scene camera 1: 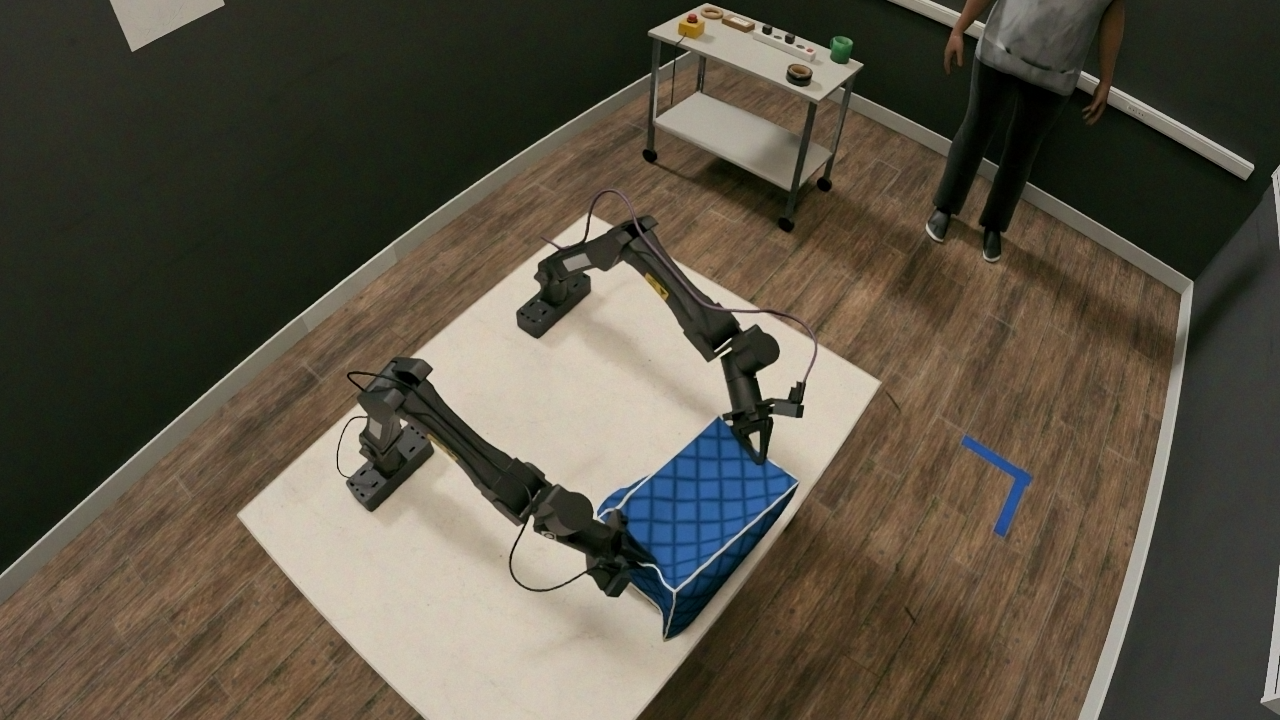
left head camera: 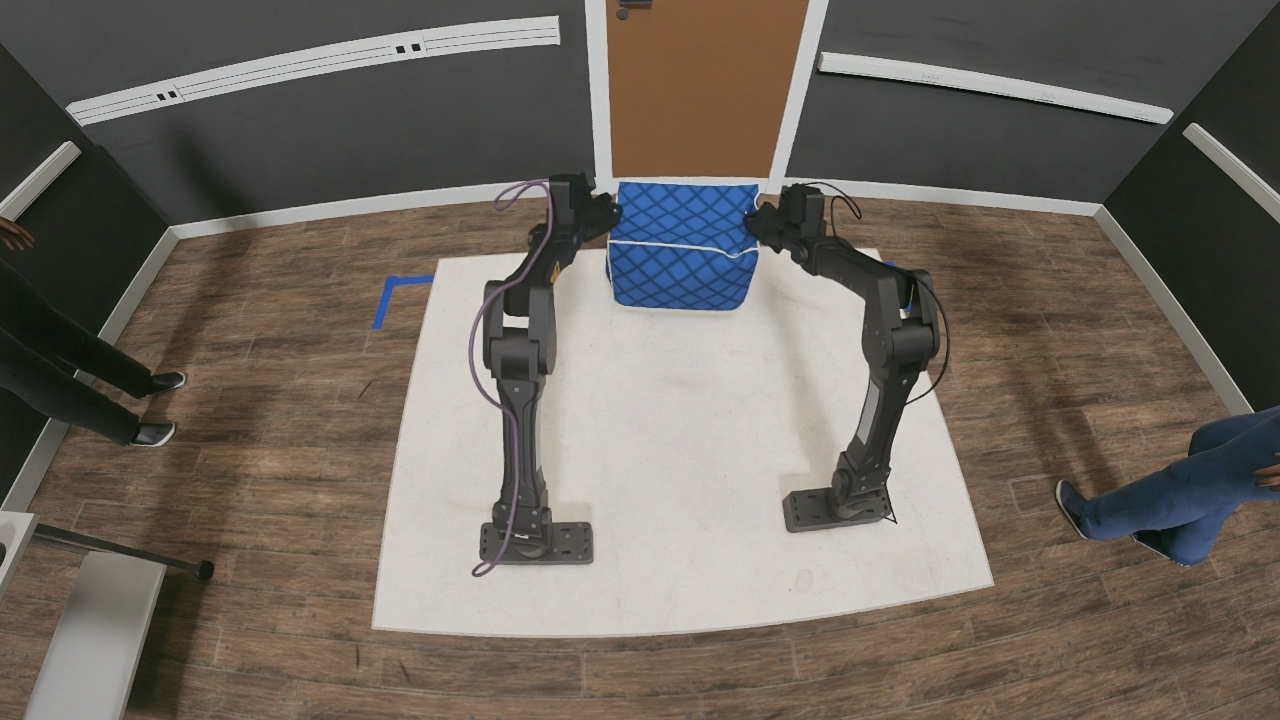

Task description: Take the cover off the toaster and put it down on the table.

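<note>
The blue quilted cover [left head camera: 684, 273] [scene camera 1: 707, 501] with white piping stands boxy at the far edge of the white table [left head camera: 671, 537] [scene camera 1: 537, 394]. The toaster is hidden under it. My left gripper [left head camera: 617, 211] [scene camera 1: 760, 458] is shut on the cover at its upper edge, on the picture's left side in the left head camera. My right gripper [left head camera: 749, 217] [scene camera 1: 650, 562] is shut on the cover at the opposite side, where the cloth and piping are pulled out of line. The cloth between the fingertips is too small to see clearly.
A white cart [left head camera: 98, 617] [scene camera 1: 707, 42] with tape rolls and a power strip stands on the floor beyond the table. A person in black trousers [left head camera: 76, 349] [scene camera 1: 1006, 134] and one in blue trousers [left head camera: 1163, 483] stand beside the table. A door [left head camera: 707, 89] is behind the cover.
</note>
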